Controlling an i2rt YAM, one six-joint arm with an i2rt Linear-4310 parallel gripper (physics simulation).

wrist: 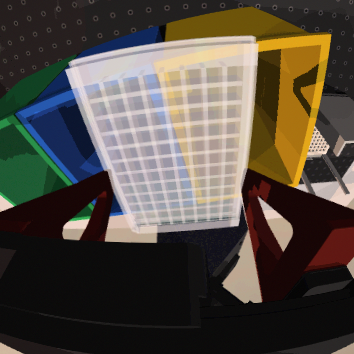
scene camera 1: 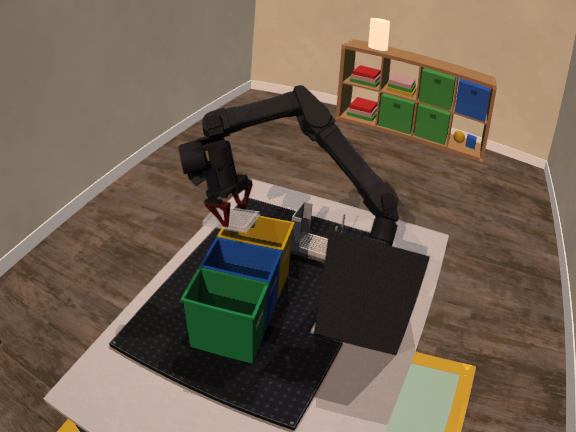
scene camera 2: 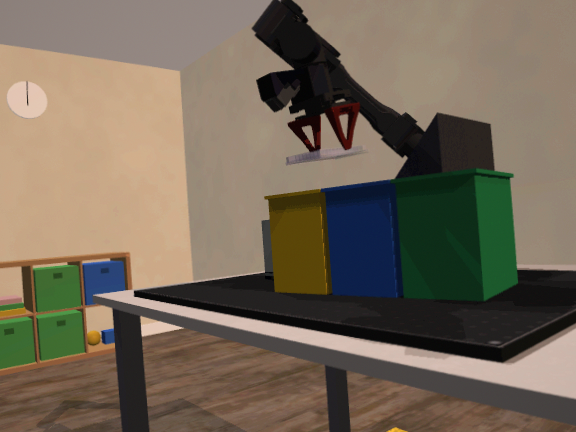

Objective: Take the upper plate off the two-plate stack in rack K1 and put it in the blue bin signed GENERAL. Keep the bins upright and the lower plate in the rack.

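Frame: origin at the arm's base, x left, y back, z up, level; centimetres.
Where they show: gripper, between the fingertips: (wrist: 176,176) (scene camera 1: 234,218) (scene camera 2: 331,153); arm's base, origin of its link: (scene camera 1: 377,251) (scene camera 2: 433,162).
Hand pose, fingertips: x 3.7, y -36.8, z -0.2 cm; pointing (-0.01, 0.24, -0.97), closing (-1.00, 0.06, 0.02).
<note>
Things, the pixels of their top centre, and the offset from my fingertips.
- upper plate, centre of its top: (wrist: 175,180) (scene camera 2: 327,146) (scene camera 1: 230,213) dz +1.2, dx +0.0, dy -1.1 cm
- blue bin, centre of its top: (wrist: 118,165) (scene camera 2: 381,185) (scene camera 1: 241,258) dz -6.5, dx +6.2, dy +5.3 cm
- grey rack, centre of its top: (wrist: 345,175) (scene camera 2: 299,217) (scene camera 1: 322,215) dz -10.5, dx -27.5, dy +14.5 cm
- white gridded piece, centre of its top: (wrist: 319,131) (scene camera 1: 316,243) dz -21.1, dx -27.3, dy +13.5 cm
- yellow bin, centre of its top: (wrist: 249,140) (scene camera 2: 320,193) (scene camera 1: 256,229) dz -6.5, dx -6.8, dy +2.9 cm
- green bin, centre of its top: (wrist: 27,185) (scene camera 2: 454,176) (scene camera 1: 224,291) dz -6.5, dx +19.3, dy +7.6 cm
My gripper (scene camera 1: 234,216) (scene camera 2: 331,150) (wrist: 176,176) is shut on the upper plate (scene camera 1: 245,220) (scene camera 2: 300,158) (wrist: 170,125), a clear gridded plate held by its two long sides. The plate hangs above the bin rims, slightly tilted in the second scene view. In the wrist view it overlaps the blue bin (scene camera 1: 245,252) (scene camera 2: 362,240) (wrist: 45,103) and the yellow bin. The blue bin stands upright; its sign is not readable. A grey rack (scene camera 1: 306,215) (scene camera 2: 267,245) (wrist: 342,117) stands behind the yellow bin, with a white gridded piece (scene camera 1: 314,243) (wrist: 316,142), apparently the lower plate, partly hidden.
The yellow bin (scene camera 1: 270,232) (scene camera 2: 300,245) (wrist: 300,100) and green bin (scene camera 1: 220,325) (scene camera 2: 440,240) (wrist: 27,172) stand upright on either side of the blue one, on a black perforated mat (scene camera 1: 165,320) (scene camera 2: 300,320). A large dark box (scene camera 1: 372,295) stands by the arm's base.
</note>
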